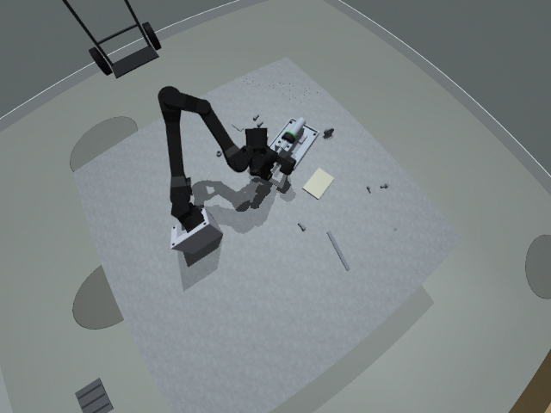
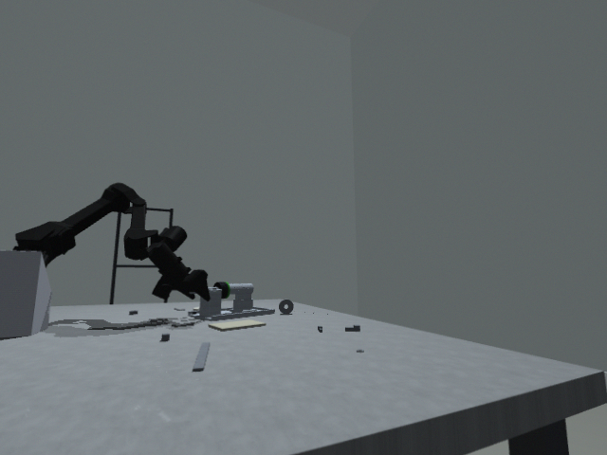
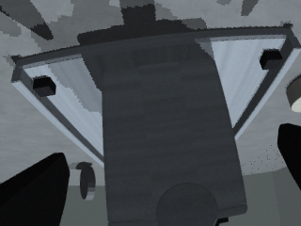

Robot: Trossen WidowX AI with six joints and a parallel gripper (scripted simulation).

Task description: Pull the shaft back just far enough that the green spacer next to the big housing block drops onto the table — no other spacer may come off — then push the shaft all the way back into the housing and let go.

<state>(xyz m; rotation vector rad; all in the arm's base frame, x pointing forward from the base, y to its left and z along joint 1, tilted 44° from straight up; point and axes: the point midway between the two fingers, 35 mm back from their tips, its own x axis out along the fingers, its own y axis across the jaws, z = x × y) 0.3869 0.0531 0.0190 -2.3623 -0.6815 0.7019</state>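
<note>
My gripper tip is now 50 mm short of the grey shaft, 20 mm below it and 10 mm to the right of it. From my gripper tip the other things lie so: green spacer 80 mm ahead, 20 mm to the left, 20 mm above; then white ring 140 mm to the left, 50 mm below, 20 mm ahead; then dark spacer 50 mm ahead, 20 mm above, 10 mm to the left.
</note>
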